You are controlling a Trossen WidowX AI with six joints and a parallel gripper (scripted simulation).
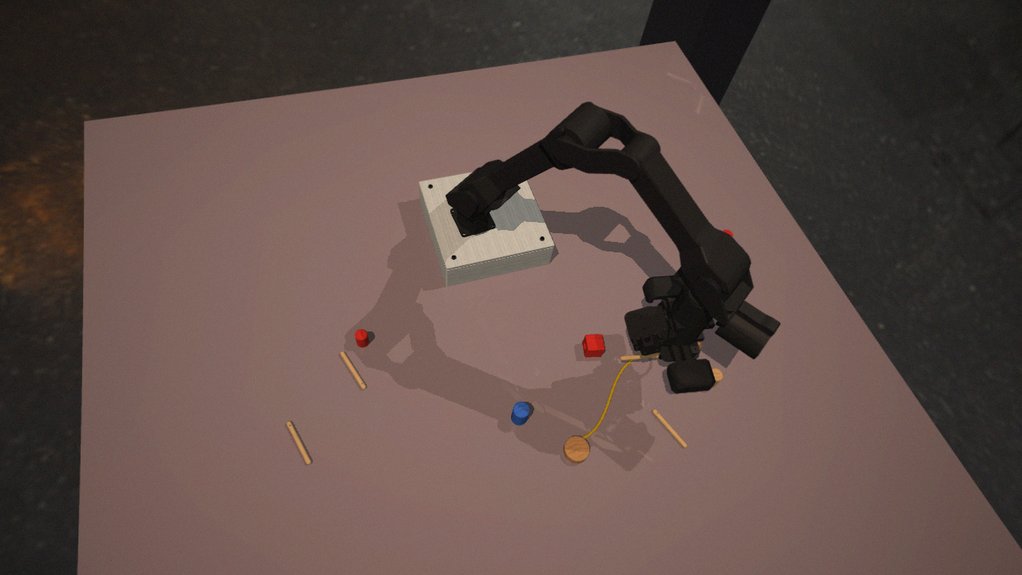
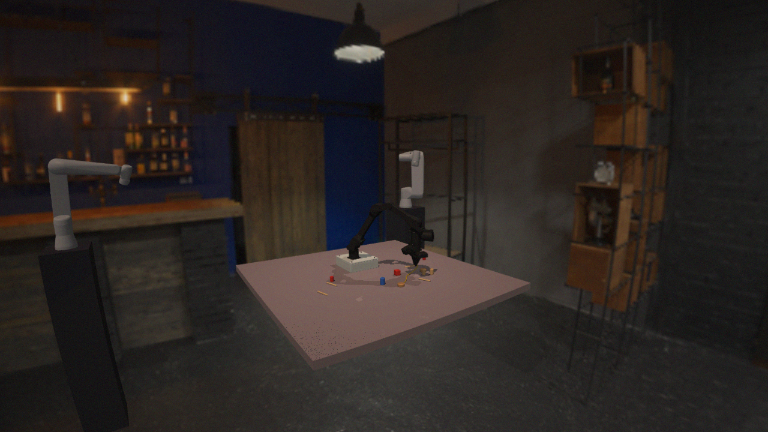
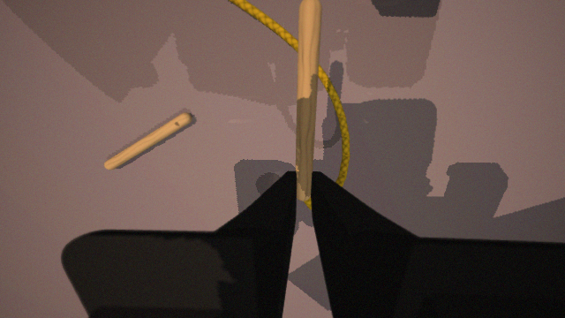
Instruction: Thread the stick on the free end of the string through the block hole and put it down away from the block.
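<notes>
The red cube is 7 cm behind my gripper tip, 8 cm to the right of it and 4 cm below it. From my gripper tip the other things lie so: red cylinder 22 cm behind, 44 cm to the right, 4 cm below; then blue cylinder 25 cm to the right, 4 cm below.
</notes>
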